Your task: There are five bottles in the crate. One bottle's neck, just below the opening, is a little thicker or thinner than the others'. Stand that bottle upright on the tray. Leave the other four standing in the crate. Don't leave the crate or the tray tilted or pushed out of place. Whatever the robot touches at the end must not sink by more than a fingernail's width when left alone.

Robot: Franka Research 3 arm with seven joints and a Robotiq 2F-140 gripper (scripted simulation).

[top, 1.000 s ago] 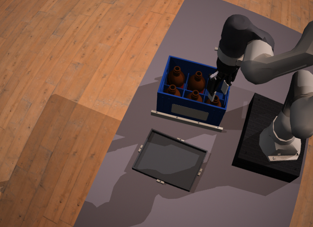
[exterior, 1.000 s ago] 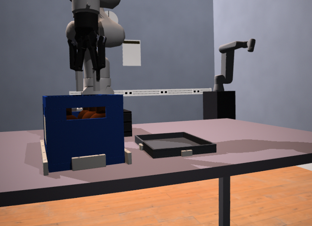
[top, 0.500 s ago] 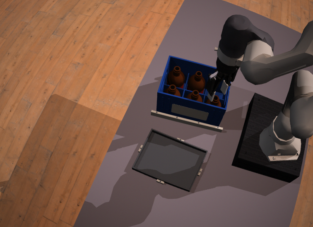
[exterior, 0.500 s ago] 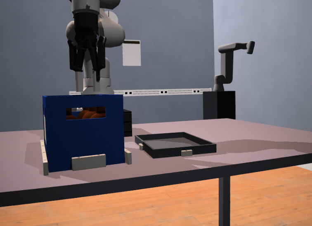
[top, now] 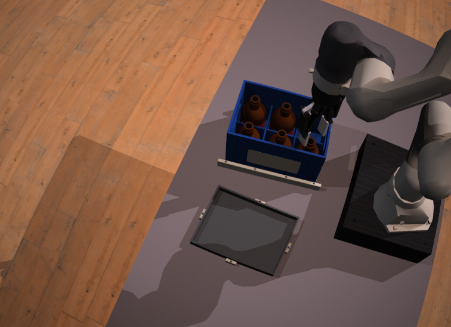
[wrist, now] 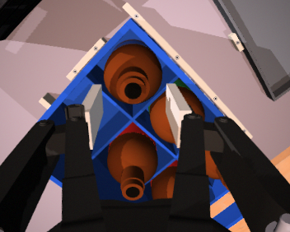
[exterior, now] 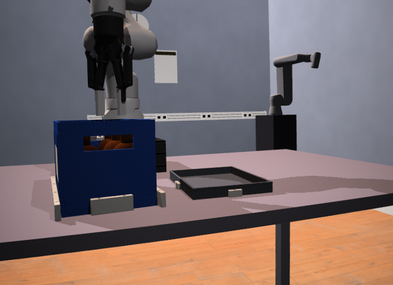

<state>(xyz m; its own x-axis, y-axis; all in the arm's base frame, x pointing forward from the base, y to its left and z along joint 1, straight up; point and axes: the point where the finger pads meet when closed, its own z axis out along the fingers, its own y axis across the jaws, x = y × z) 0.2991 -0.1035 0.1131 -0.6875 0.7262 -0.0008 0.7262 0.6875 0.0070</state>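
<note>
Right now my hand is 13 cm above the bottle. From my hand the other things lie so: crate: 8 cm ahead, 5 cm to the right, 13 cm below; then dark tray: 11 cm ahead, 24 cm to the left, 20 cm below.
</note>
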